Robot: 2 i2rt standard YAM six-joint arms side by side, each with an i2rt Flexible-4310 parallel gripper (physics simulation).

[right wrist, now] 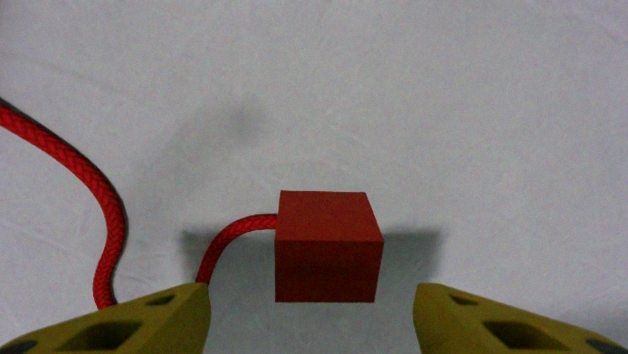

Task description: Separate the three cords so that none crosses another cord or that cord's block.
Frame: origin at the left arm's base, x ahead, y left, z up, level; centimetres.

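Seen in the pictures: right gripper, fingertip midpoint: (312,297).
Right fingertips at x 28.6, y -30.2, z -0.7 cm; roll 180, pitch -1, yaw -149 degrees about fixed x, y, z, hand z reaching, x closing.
Observation:
A point is followed by its place in that frame.
A red block (327,245) {x 28.6, y -31.3, z -1.8 cm} lies on the white surface, a little right of the middle of the right wrist view. A red cord (114,220) {x 35.1, y -26.6, z -4.4 cm} leaves the block's left side, bends down and passes out of sight behind the left finger. It shows again farther left, curving up to the left edge of the view. My right gripper (312,297) {x 28.6, y -30.2, z -0.6 cm} is open, its fingers wide apart on either side of the block's near end, not touching it. The other two cords and their blocks do not show in this view. My left gripper does not show.
The white cloth-like surface (450,125) {x 26.2, y -36.1, z -5.0 cm} has faint creases. Soft shadows lie on both sides of the block, and a fainter one lies above and left of it. A dark patch shows at the top left corner.

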